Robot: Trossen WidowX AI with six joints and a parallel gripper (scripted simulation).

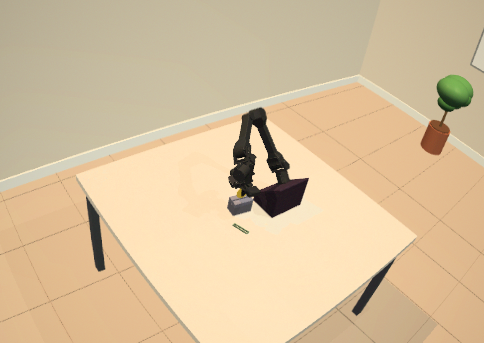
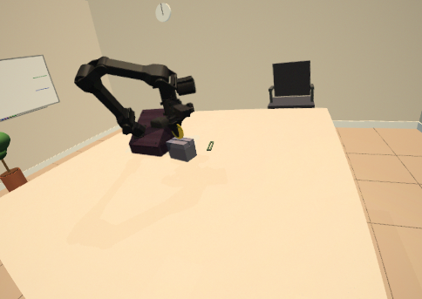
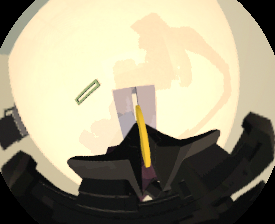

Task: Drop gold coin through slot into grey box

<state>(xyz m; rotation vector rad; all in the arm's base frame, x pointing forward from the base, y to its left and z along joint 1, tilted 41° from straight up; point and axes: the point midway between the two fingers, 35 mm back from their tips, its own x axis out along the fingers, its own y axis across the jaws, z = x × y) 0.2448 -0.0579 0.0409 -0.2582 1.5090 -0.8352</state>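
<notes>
Right now my gripper tip is 20 mm below the gold coin.
</notes>
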